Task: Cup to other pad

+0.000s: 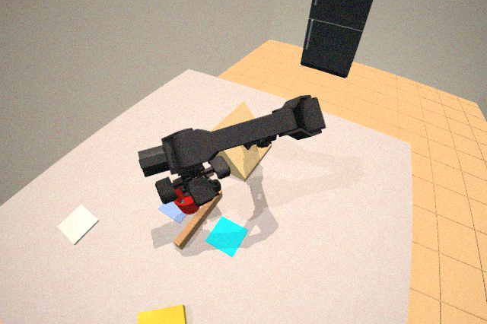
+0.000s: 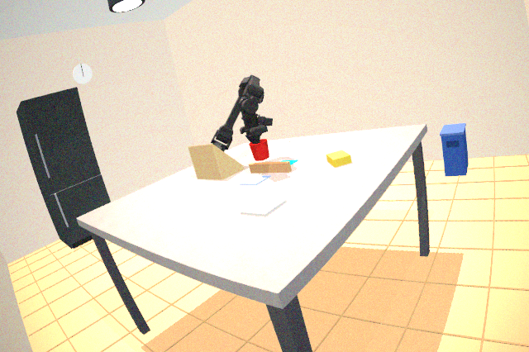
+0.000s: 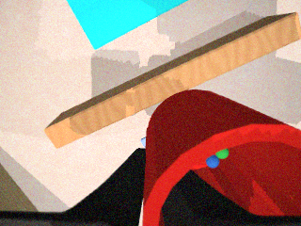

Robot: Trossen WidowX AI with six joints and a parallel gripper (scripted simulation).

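My gripper tip is 40 mm to the left of the blue marble, 30 mm short of it and 20 mm above it. The rest, counted from my gripper tip: red cup (30 mm ahead, 20 mm to the right); then green marble (30 mm to the right, 30 mm ahead, 20 mm below); then wooden bar (90 mm below, 20 mm ahead, 10 mm to the left).
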